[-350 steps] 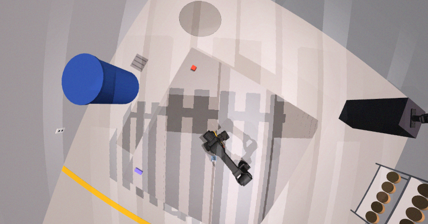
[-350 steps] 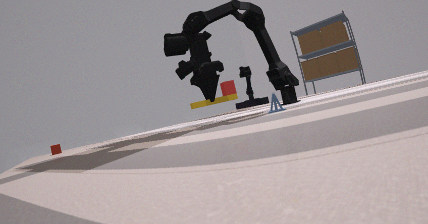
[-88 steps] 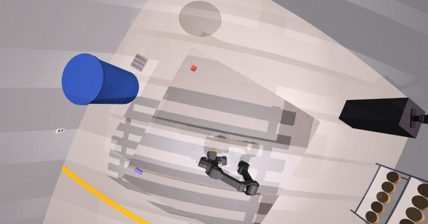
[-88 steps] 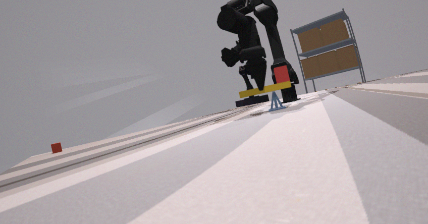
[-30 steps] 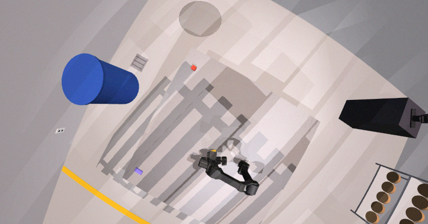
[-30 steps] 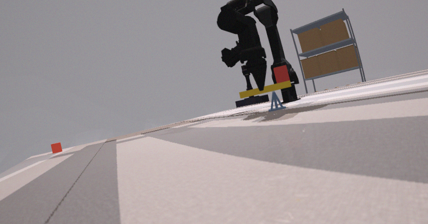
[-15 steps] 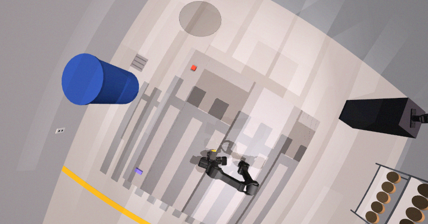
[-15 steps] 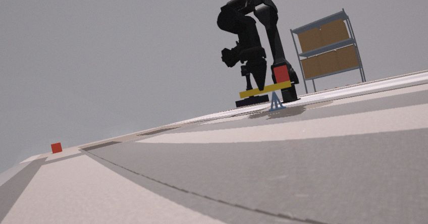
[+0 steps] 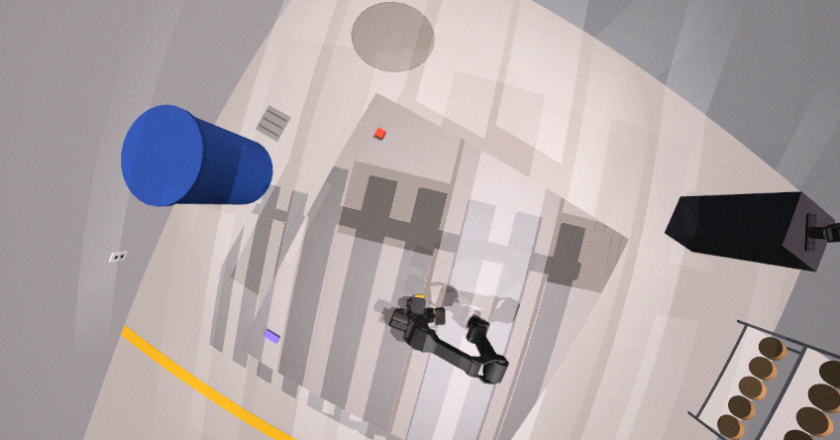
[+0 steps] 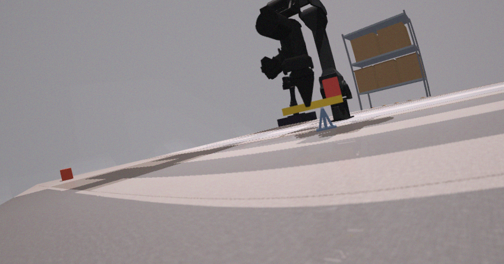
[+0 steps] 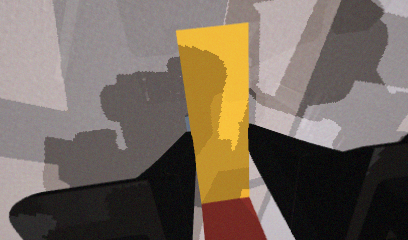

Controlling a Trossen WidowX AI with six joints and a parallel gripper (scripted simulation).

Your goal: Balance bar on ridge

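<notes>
Now: gripper tip 3 cm to the right of the yellow bar, 2 cm below it and 2 cm past it. The rest, counted from my gripper tip: small red cube 54 cm to the right, 49 cm ahead, 4 cm below; small purple block 49 cm ahead, 46 cm to the left, 5 cm below.
</notes>
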